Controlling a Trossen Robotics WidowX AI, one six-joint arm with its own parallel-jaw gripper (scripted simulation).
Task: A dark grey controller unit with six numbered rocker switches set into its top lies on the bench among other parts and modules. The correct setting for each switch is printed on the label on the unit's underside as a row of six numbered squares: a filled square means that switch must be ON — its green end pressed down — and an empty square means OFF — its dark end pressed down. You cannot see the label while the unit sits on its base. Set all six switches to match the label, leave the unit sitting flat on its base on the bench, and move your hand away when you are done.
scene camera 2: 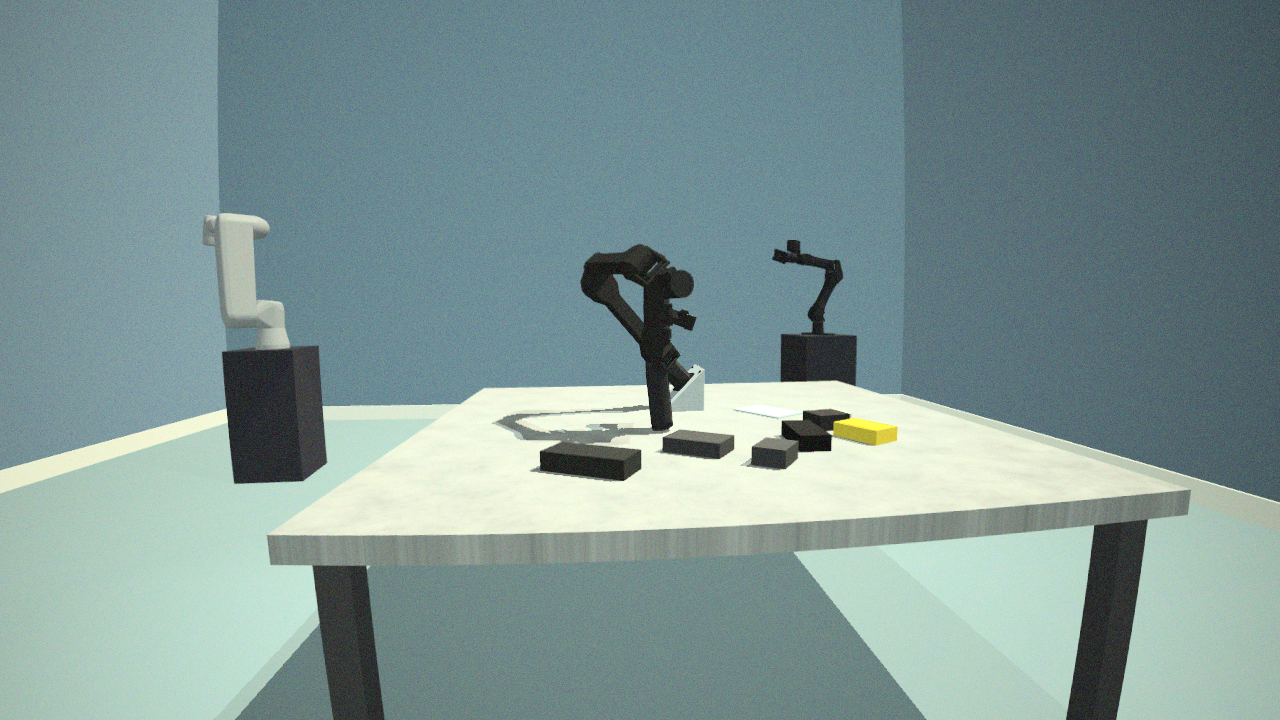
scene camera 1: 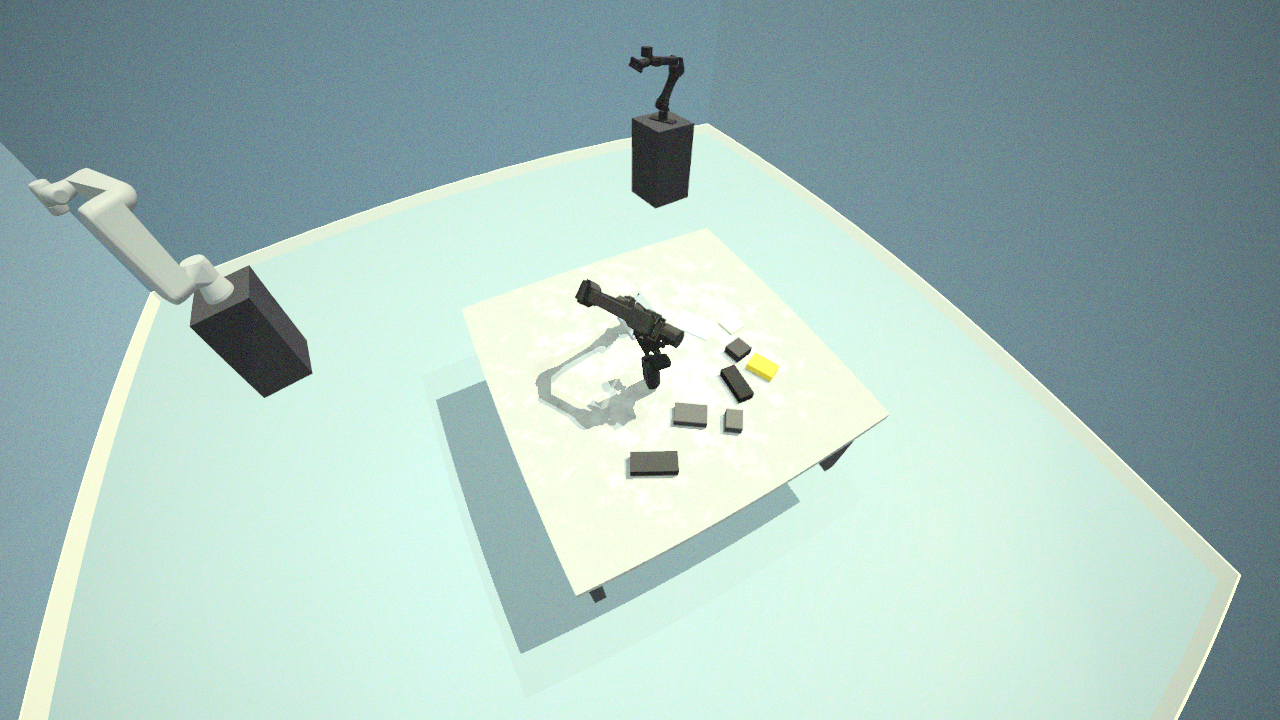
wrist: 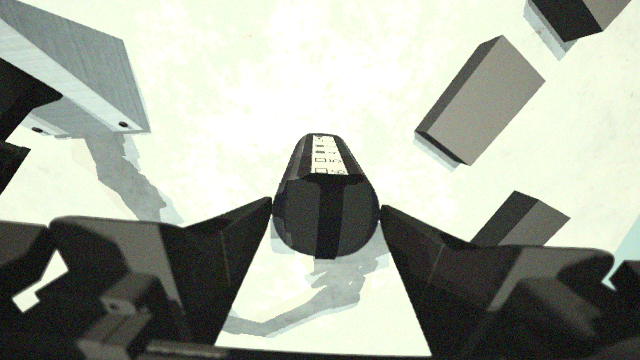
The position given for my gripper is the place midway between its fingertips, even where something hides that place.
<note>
In view: my gripper [scene camera 2: 656, 370], a long dark block [scene camera 2: 615, 463] and a yellow block [scene camera 2: 870, 432].
The long dark block is seen too in scene camera 1 [scene camera 1: 647, 463] and in the wrist view [wrist: 522, 219]. My gripper is seen too in the wrist view [wrist: 326, 207]. The wrist view misses the yellow block: it is out of frame.
</note>
